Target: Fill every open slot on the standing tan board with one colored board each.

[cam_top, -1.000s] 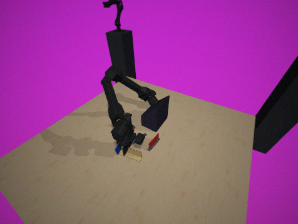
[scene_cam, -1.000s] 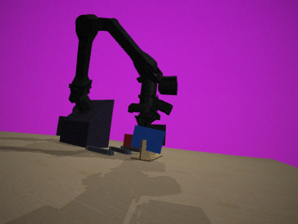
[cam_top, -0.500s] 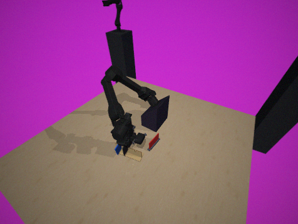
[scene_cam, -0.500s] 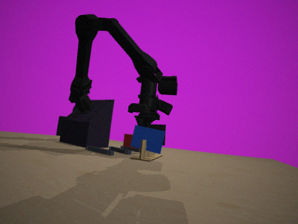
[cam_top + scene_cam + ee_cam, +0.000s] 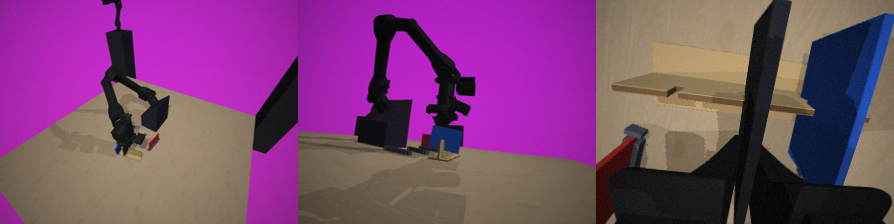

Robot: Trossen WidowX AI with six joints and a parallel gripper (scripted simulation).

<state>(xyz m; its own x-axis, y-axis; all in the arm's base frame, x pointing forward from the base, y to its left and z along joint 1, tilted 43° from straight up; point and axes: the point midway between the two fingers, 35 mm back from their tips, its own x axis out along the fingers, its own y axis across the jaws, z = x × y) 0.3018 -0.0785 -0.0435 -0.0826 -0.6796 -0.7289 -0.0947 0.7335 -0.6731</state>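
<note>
The black board is 30 mm ahead of my gripper tip. The rest, counted from my gripper tip: blue board: 30 mm ahead, 50 mm to the right, 10 mm below; red board: 100 mm behind, 120 mm to the left, 40 mm below; tan board: 30 mm ahead, 40 mm below.
</note>
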